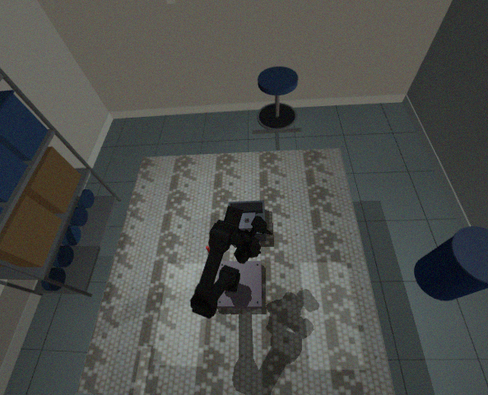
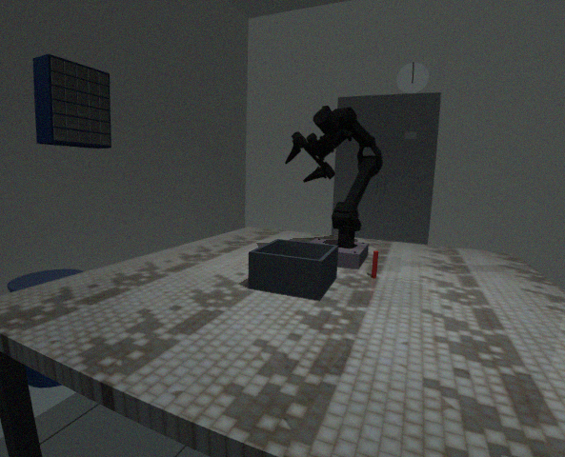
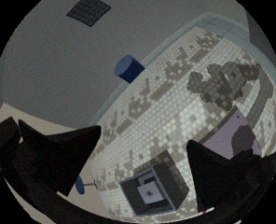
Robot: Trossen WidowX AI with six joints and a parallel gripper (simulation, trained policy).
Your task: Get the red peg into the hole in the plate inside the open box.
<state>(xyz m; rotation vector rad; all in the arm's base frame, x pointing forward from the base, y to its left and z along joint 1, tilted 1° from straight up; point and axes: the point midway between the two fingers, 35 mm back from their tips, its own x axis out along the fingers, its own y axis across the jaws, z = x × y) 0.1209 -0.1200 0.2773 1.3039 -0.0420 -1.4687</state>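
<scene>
My gripper tip is 300 mm to the right of the red peg, 260 mm above it and 20 mm short of it. The rest, counted from my gripper tip: dark box 280 mm below, 200 mm ahead, 140 mm to the left; grey plate 260 mm below, 200 mm ahead, 140 mm to the left.
</scene>
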